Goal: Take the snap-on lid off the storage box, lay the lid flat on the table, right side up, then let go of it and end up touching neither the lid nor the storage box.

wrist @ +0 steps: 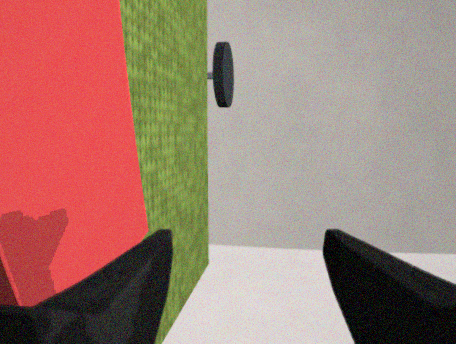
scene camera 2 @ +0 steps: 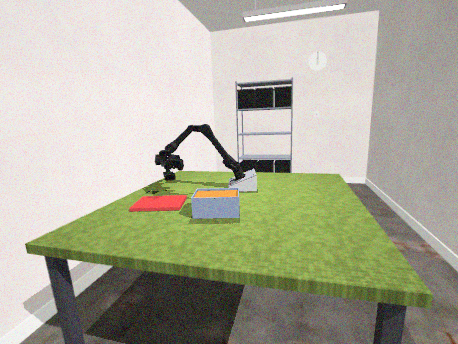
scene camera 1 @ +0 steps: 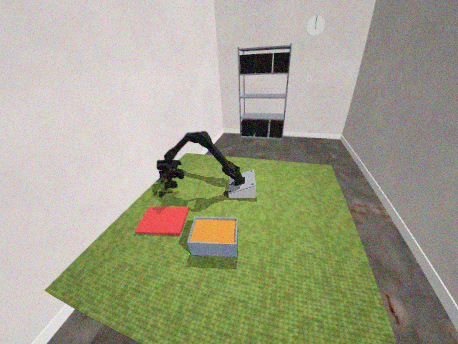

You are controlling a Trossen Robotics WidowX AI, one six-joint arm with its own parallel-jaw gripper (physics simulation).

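The red lid [scene camera 1: 162, 220] [scene camera 2: 159, 203] [wrist: 65, 115] lies flat on the green table, its plain broad face up, to the left of the storage box and apart from it. The grey-blue storage box [scene camera 1: 214, 249] [scene camera 2: 216, 207] stands upright and uncovered, with an orange surface inside its rim. My gripper [scene camera 1: 168, 186] [scene camera 2: 170, 176] [wrist: 249, 241] is partly open and empty. It hangs above the table behind the lid in the scene views, touching neither lid nor box. In the wrist view the lid shows beyond the left finger, with a shadow on it.
The arm's grey base [scene camera 1: 243, 190] [scene camera 2: 245, 183] stands behind the box. The green table top [scene camera 1: 300, 260] [scene camera 2: 300, 230] ends near the left wall. A shelf rack [scene camera 1: 265, 96] [scene camera 2: 265, 133] stands at the far wall. A dark disc [wrist: 224, 75] shows past the table edge.
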